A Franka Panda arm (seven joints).
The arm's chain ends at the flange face. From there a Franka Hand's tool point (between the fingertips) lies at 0.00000 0.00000 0.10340 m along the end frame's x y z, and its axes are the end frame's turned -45 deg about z.
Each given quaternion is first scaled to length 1.
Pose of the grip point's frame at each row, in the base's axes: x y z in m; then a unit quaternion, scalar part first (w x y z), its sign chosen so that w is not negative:
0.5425 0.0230 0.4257 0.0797 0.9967 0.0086 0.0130
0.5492 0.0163 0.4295 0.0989 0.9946 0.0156 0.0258
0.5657 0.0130 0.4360 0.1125 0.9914 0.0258 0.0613
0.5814 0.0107 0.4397 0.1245 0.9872 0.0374 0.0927
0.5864 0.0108 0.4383 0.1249 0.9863 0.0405 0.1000
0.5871 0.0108 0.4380 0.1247 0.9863 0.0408 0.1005
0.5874 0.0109 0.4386 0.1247 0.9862 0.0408 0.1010
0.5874 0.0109 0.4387 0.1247 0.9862 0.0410 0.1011
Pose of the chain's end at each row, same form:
0.5397 0.0394 0.5278 0.0687 0.9241 -0.3735 0.0425
0.5436 0.0366 0.5307 0.0815 0.9249 -0.3662 0.0617
0.5525 0.0357 0.5360 0.0805 0.9258 -0.3556 0.0997
0.5615 0.0354 0.5381 0.0795 0.9263 -0.3432 0.1333
0.5650 0.0354 0.5364 0.0771 0.9267 -0.3400 0.1402
0.5656 0.0354 0.5361 0.0767 0.9268 -0.3397 0.1406
0.5657 0.0355 0.5367 0.0766 0.9267 -0.3397 0.1410
0.5657 0.0355 0.5368 0.0765 0.9268 -0.3395 0.1411

